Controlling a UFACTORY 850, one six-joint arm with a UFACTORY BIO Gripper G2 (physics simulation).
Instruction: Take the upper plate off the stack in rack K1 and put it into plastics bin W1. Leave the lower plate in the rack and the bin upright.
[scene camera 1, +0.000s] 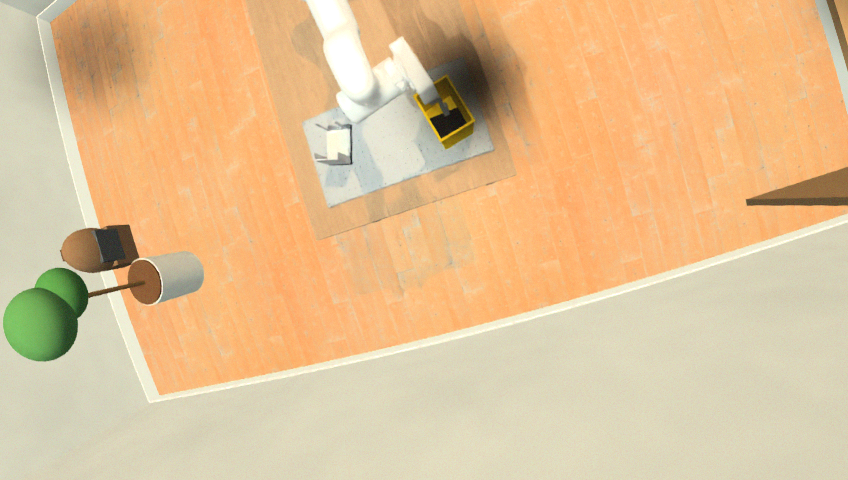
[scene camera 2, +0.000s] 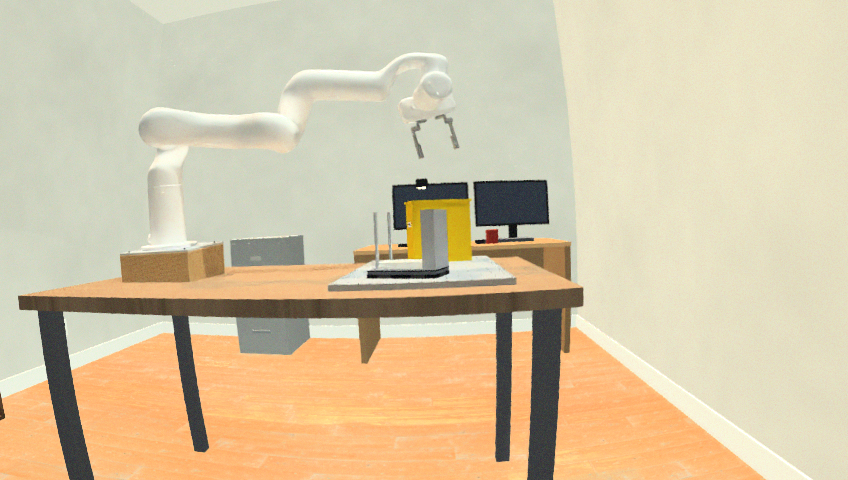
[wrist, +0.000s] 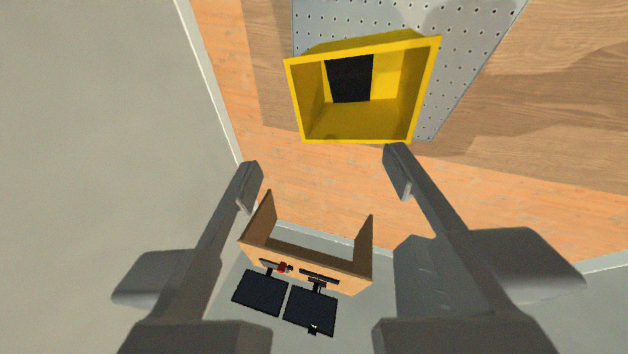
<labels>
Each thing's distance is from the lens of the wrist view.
my gripper (wrist: 319, 160): 0.14 m
yellow bin W1 (wrist: 403, 60): 0.43 m
black plate (wrist: 349, 78): 0.39 m
</labels>
